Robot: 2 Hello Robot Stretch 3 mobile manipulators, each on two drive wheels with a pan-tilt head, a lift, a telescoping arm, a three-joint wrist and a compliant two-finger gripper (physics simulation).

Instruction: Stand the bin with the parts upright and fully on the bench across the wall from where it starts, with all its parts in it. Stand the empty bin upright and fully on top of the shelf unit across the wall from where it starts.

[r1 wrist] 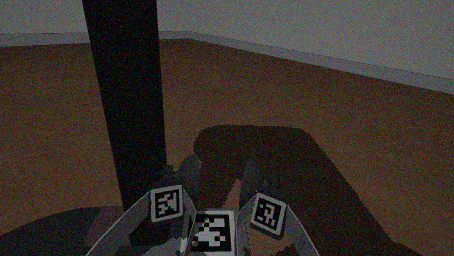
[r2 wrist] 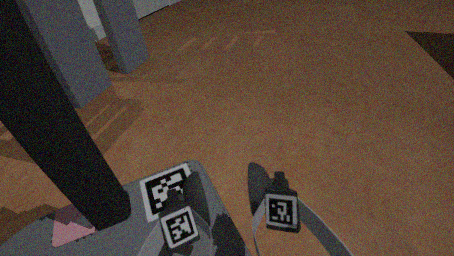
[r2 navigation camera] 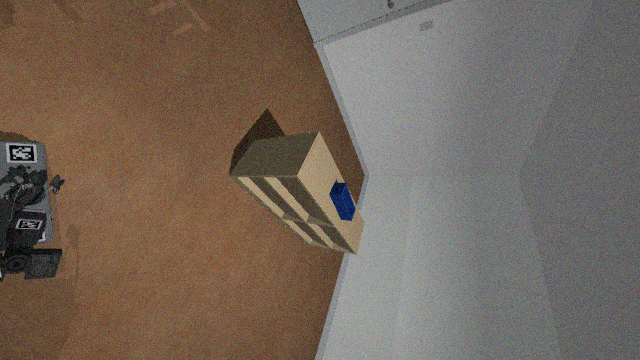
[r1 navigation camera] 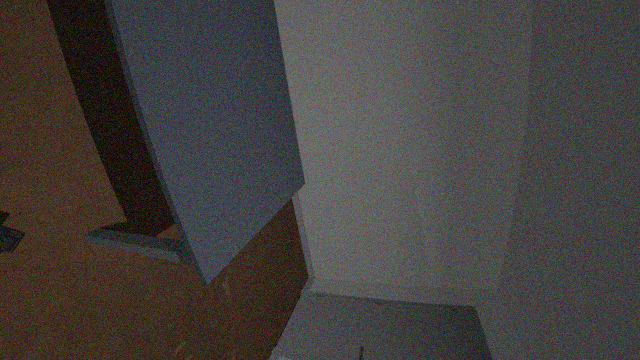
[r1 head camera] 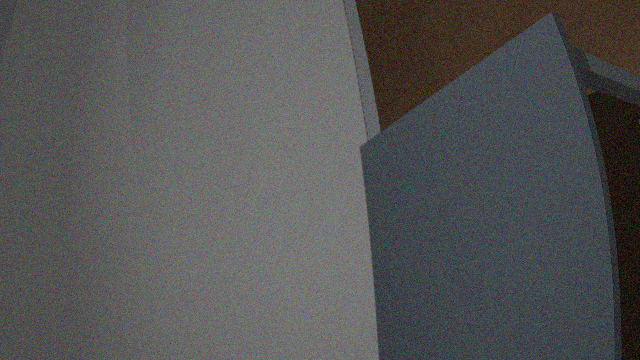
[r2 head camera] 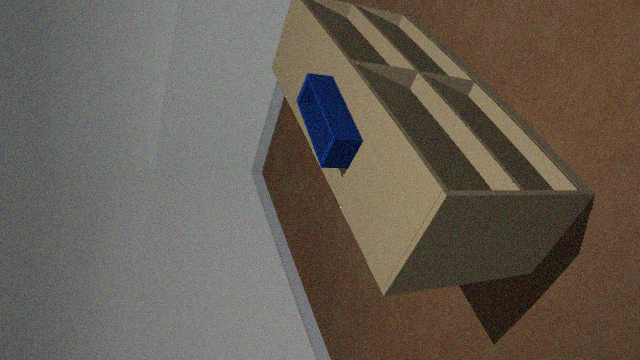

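Note:
A blue bin (r2 head camera: pixel 341 112) (r2 navigation camera: pixel 343 202) stands upright on top of the pale wooden shelf unit (r2 head camera: pixel 390 215) (r2 navigation camera: pixel 320 175), near its wall-side long edge. No parts show in it, but most of its inside is hidden. No second bin can be made out. A blue-grey bench top (r1 head camera: pixel 490 190) (r1 navigation camera: pixel 215 125) shows beside a wall in r1's head and navigation views. The r1 gripper (r1 wrist: pixel 220 175) is open with no object between its fingers, above the floor. The r2 gripper (r2 wrist: pixel 227 185) is open and empty above the edge of its own base, apart from the shelf unit.
A dark mast (r1 wrist: pixel 127 100) (r2 wrist: pixel 65 120) stands left of the fingers in each wrist view. Blue-grey posts (r2 wrist: pixel 122 37) rise from the floor at the r2 wrist view's upper left. A grey door (r1 navigation camera: pixel 390 325) (r2 navigation camera: pixel 355 15) shows beside the wall. Walls meet in a corner behind the shelf unit.

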